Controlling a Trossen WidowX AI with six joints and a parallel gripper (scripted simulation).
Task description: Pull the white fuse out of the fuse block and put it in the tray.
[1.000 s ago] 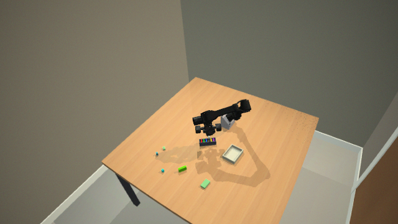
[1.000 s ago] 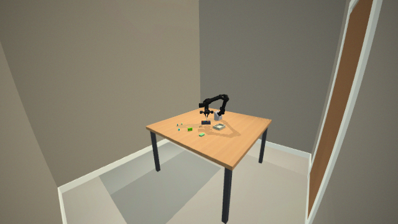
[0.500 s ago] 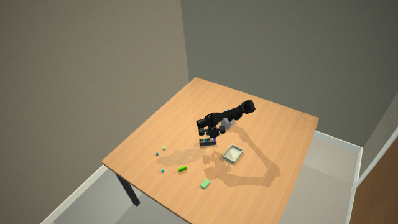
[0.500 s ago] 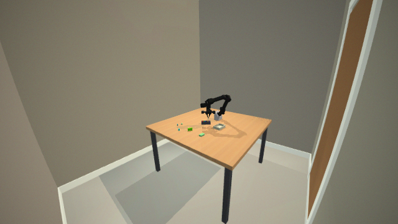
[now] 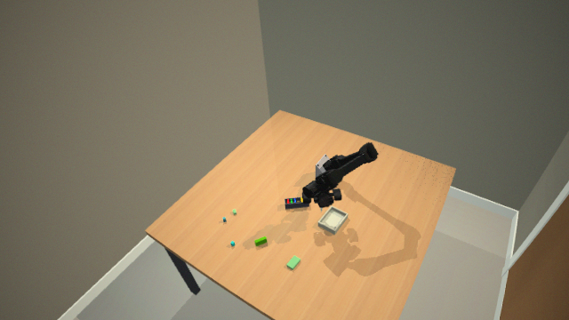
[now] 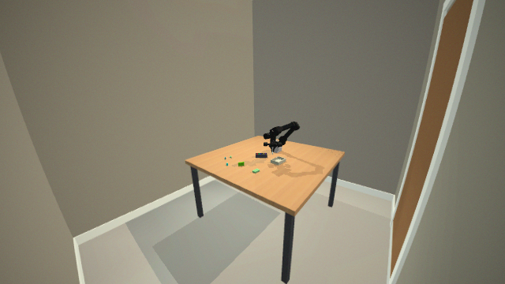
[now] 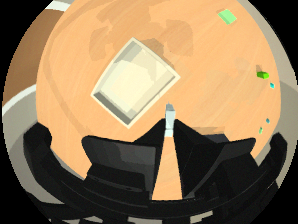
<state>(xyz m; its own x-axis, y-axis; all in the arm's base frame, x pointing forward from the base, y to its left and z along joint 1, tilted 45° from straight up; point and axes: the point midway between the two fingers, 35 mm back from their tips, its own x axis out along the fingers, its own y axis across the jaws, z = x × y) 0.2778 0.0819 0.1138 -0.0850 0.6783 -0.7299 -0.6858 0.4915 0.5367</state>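
Now: the tray 9 cm below my gripper tip, 6 cm to the left of it and 2 cm behind it. Round my gripper tip: white fuse: 1 cm below.
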